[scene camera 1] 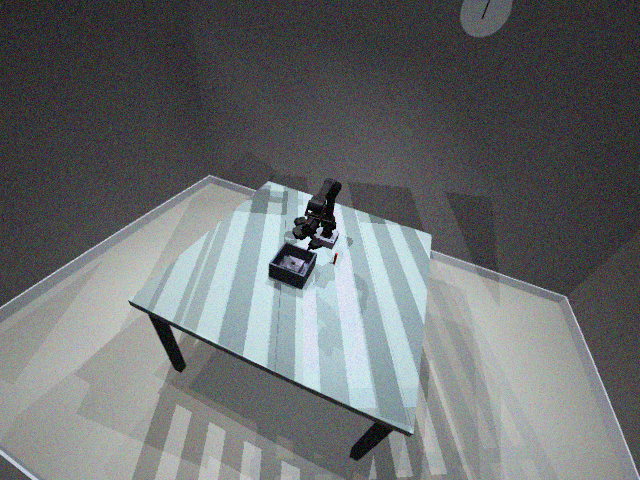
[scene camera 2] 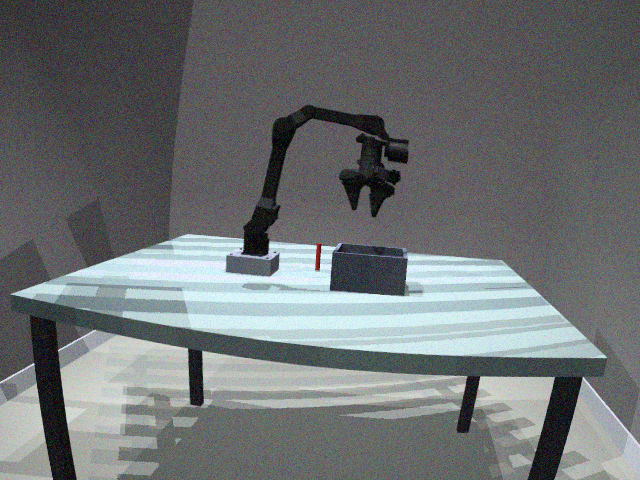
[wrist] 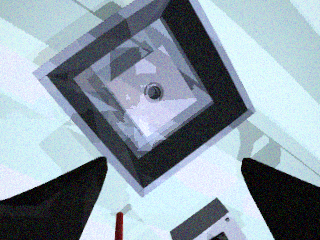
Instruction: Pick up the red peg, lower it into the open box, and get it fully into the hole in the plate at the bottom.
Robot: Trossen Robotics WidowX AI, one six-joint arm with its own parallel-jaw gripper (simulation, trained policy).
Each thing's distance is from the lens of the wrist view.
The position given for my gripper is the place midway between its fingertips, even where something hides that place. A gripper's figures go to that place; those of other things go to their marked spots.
my gripper [wrist: 174, 164]: 0.11 m
dark box [wrist: 76, 78]: 0.29 m
pale plate [wrist: 172, 95]: 0.24 m
The marked spots on the pale plate and the dark box are 0.15 m apart.
